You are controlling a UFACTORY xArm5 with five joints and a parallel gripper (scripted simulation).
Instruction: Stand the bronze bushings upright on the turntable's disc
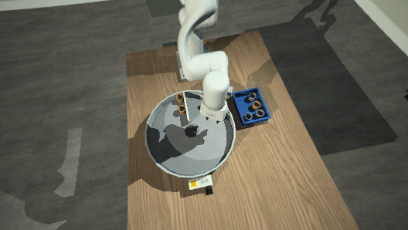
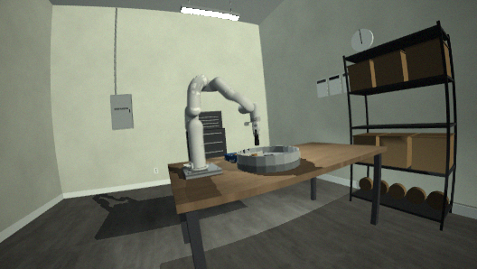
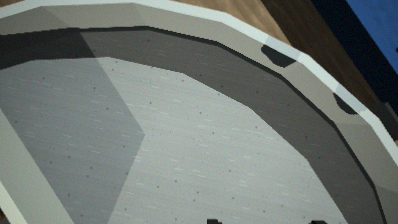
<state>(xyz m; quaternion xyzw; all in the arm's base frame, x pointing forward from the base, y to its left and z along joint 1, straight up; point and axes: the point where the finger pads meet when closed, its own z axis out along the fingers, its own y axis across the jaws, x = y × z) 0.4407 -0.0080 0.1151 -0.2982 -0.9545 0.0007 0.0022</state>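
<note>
My hand is 60 mm past the blue crate, 220 mm to the right of it and 120 mm above it. Also, from my hand: grey turntable disc: 10 mm ahead, 110 mm to the right, 90 mm below.
</note>
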